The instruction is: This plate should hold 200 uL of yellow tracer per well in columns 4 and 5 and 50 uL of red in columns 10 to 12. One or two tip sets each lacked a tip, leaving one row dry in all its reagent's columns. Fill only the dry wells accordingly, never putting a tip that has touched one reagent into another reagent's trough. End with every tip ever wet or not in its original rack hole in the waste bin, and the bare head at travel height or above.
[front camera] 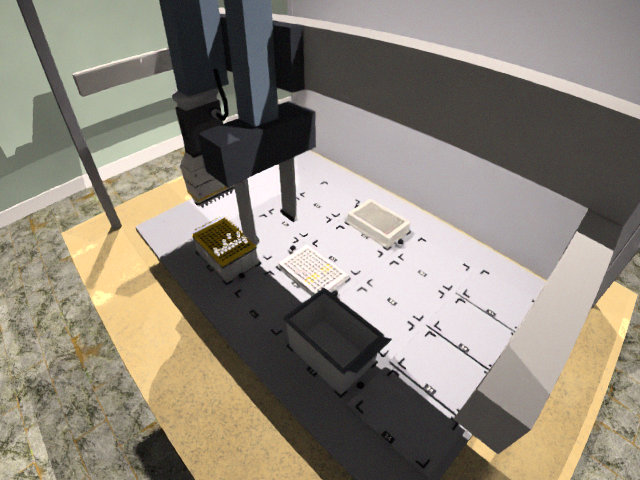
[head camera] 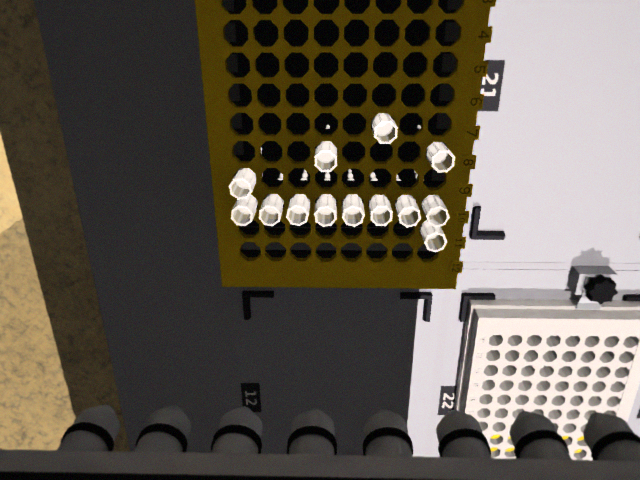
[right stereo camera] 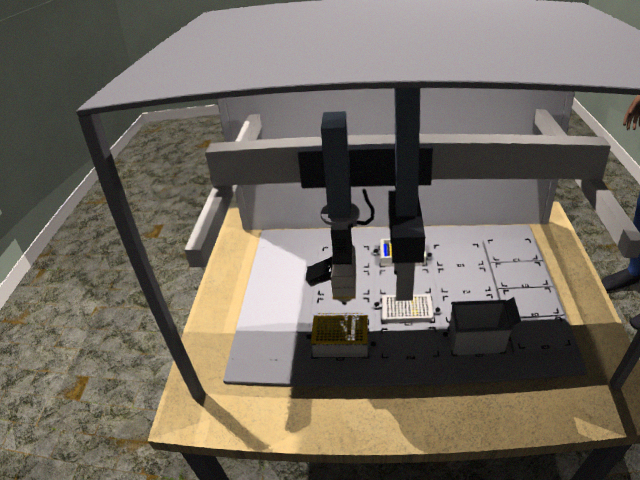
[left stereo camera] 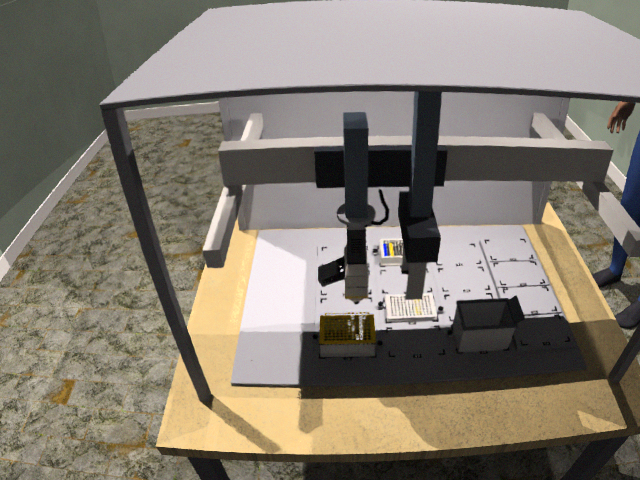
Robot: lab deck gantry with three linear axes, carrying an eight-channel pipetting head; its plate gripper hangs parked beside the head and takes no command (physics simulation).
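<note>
The plate gripper [front camera: 269, 228] hangs beside the pipetting head [front camera: 206, 178] [left stereo camera: 356, 279] [right stereo camera: 343, 279] with its two fingers apart and empty. In the head camera, the head's nozzles [head camera: 312, 434] look bare. The tip rack [front camera: 240, 266] [head camera: 341, 276] [left stereo camera: 347, 349] [right stereo camera: 339, 350] holds a full line of tips [head camera: 325, 210] by label 10, plus several single tips. The nozzles are above and behind the rack. The plate [front camera: 312, 271] [head camera: 558, 325] [left stereo camera: 410, 317] [right stereo camera: 407, 318] shows yellow wells, partly hidden by nozzles. The trough block [front camera: 379, 222] [left stereo camera: 391, 261] shows blue and yellow in the left stereo view. The waste bin [front camera: 315, 341] [left stereo camera: 484, 338] [right stereo camera: 479, 341] stands right of the rack.
A dark tilted part [left stereo camera: 330, 272] [right stereo camera: 318, 272] sticks out left of the head. The gantry beam [left stereo camera: 516, 162] [right stereo camera: 516, 161] crosses behind. Thin frame posts [left stereo camera: 155, 248] [right stereo camera: 139, 248] stand at the table corners. A person's legs show at the far right.
</note>
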